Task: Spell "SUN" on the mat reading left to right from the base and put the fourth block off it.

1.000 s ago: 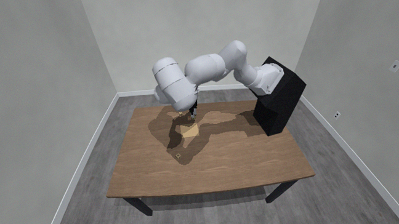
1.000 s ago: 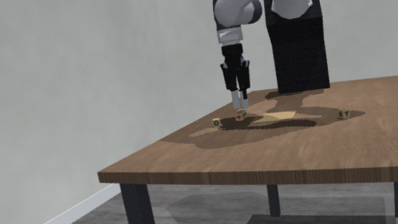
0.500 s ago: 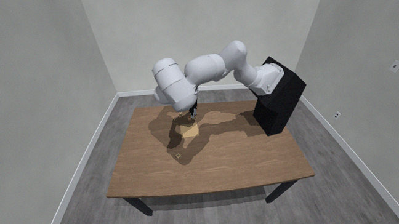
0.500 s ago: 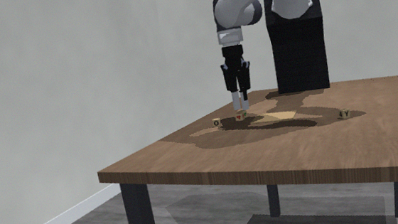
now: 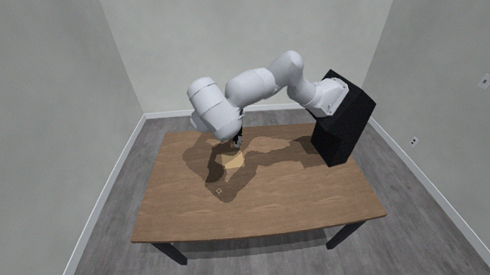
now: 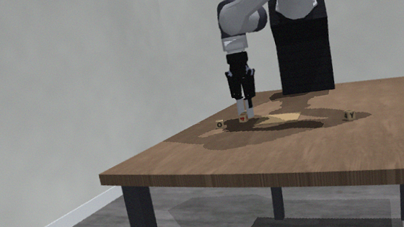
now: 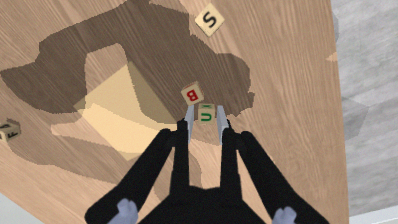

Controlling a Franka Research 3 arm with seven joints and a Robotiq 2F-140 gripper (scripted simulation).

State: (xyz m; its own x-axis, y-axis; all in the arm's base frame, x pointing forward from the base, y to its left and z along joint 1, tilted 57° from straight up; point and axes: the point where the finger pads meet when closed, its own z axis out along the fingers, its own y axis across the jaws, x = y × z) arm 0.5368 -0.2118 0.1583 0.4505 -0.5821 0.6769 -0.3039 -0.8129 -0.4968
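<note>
Right now the U block is 3 cm below my hand. The rest, counted from my hand: S block: 10 cm ahead, 7 cm to the right, 3 cm below; then tan mat: 6 cm ahead, 12 cm to the left, 4 cm below.
</note>
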